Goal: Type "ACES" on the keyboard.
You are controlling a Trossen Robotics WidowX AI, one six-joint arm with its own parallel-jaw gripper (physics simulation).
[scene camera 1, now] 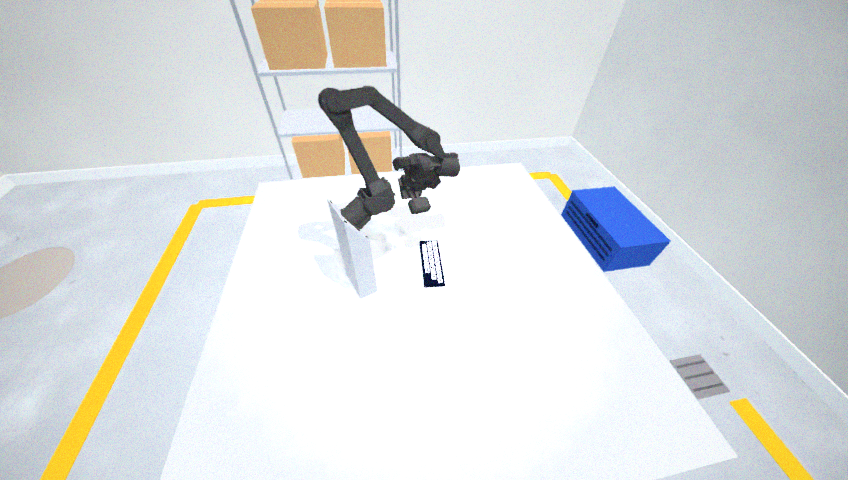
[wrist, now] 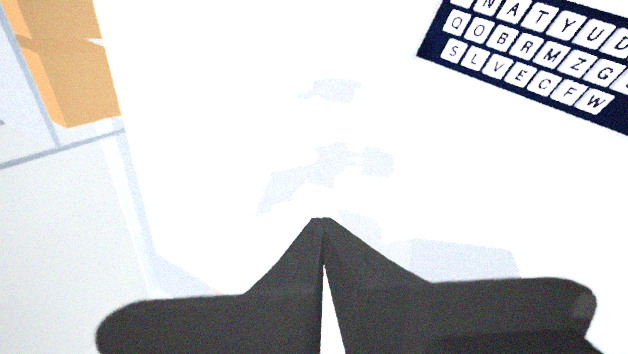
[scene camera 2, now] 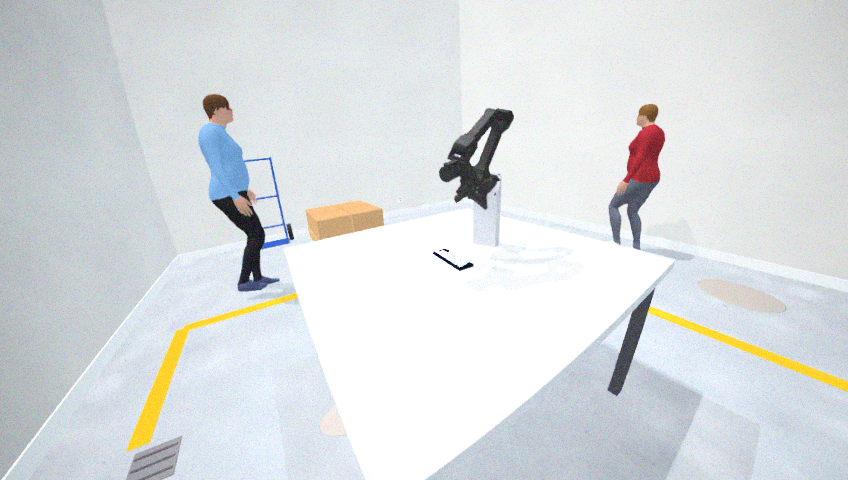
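Where they show: gripper, fingertip midpoint: [scene camera 1: 402, 197] [wrist: 320, 226] [scene camera 2: 486, 209]; arm's base, origin of the base link: [scene camera 1: 349, 220].
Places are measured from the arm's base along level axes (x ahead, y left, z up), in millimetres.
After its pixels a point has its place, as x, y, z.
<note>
The keyboard [scene camera 1: 432, 263] {215, 129, -265} [scene camera 2: 453, 259] {211, 179, -263} lies flat on the table, dark navy with white keys. In the wrist view the keyboard [wrist: 616, 118] {207, 70, -270} is at the top right, partly cut off. Its A key [wrist: 512, 9] {210, 197, -265}, C key [wrist: 543, 83] {191, 132, -265}, E key [wrist: 521, 75] {185, 150, -265} and S key [wrist: 453, 51] {165, 206, -265} are readable. S, E and C are in the row nearest the fingers; A is two rows farther. My gripper [scene camera 1: 412, 196] {87, 207, -61} [scene camera 2: 484, 204] {87, 207, -61} [wrist: 320, 226] {87, 207, -61} is shut and empty, fingertips together, raised above the table and off to the side of the keyboard, touching no key.
A white upright mount [scene camera 1: 357, 261] {32, -55, -101} [scene camera 2: 486, 223] {12, 25, -173} carries the arm on the white table [scene camera 1: 416, 368] {253, -233, -283} [scene camera 2: 416, 356] {422, 654, -283}. A blue box [scene camera 1: 624, 220] stands on the floor. A shelf rack [scene camera 1: 315, 121] holds cartons. Two people [scene camera 2: 223, 154] [scene camera 2: 645, 154] stand beyond the table near cartons [scene camera 2: 345, 220].
</note>
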